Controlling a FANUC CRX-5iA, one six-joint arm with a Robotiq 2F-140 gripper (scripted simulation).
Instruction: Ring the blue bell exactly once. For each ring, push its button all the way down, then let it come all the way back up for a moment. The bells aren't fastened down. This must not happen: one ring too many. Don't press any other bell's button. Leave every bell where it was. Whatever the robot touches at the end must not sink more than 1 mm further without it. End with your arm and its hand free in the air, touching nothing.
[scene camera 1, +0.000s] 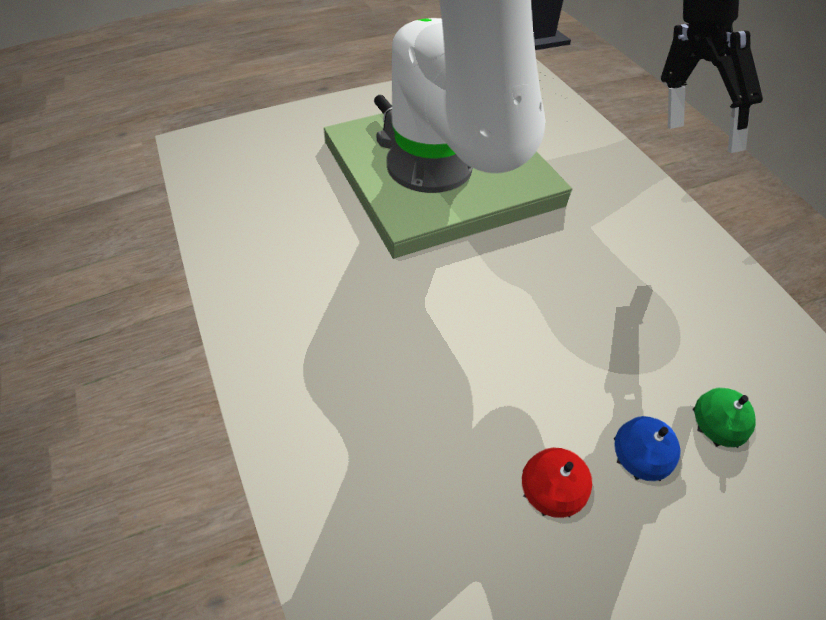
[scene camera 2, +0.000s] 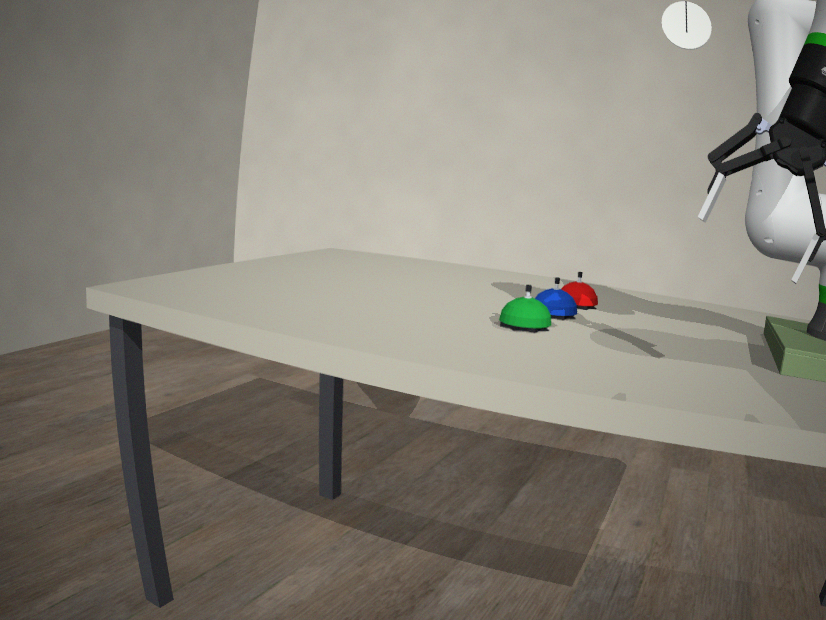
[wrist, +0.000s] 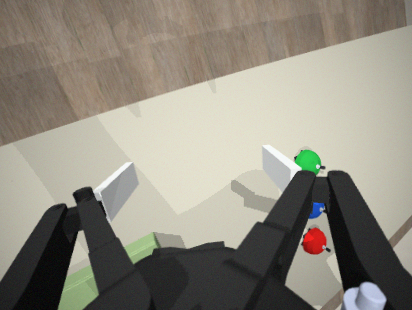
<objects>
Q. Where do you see a blue bell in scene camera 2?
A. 561, 305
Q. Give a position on a green bell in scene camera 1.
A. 725, 416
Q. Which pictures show my gripper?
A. Scene camera 1, scene camera 2 and the wrist view: all of them.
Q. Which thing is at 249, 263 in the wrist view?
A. My gripper.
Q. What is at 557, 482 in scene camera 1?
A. A red bell.
</objects>
